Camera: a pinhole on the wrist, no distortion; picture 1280 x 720 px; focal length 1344.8 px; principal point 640.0 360.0 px. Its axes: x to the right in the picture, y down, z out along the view. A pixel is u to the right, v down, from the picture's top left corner.
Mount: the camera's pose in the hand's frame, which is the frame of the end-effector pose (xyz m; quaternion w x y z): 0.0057 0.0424 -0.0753 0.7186 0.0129 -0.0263 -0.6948
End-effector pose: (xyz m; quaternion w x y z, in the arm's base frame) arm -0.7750 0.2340 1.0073 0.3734 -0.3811 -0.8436 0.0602
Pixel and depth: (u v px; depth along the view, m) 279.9 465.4 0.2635
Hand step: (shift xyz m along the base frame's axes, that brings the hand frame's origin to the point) -0.0599 0.1238 -0.1741
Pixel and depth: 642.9 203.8 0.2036
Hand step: -0.0462 0.0345 -0.1248
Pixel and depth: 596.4 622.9 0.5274
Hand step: -0.2991 0.1886 -0.3080
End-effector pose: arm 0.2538 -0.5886 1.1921 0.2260 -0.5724 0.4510 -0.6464
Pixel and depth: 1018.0 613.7 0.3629
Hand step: 0.2738 -0.1163 0.0551
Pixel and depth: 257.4 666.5 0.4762
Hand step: 0.3180 -0.2912 -0.1406
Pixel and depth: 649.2 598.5 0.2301
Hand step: 0.1293 -0.1008 -0.0307
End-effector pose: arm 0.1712 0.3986 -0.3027 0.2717 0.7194 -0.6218 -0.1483
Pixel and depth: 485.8 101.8 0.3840
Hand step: -0.2576 0.0187 -0.2041
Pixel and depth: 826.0 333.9 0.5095
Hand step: -0.2293 -0.0587 -0.3658
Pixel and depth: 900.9 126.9 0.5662
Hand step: -0.2410 0.0215 -0.4432
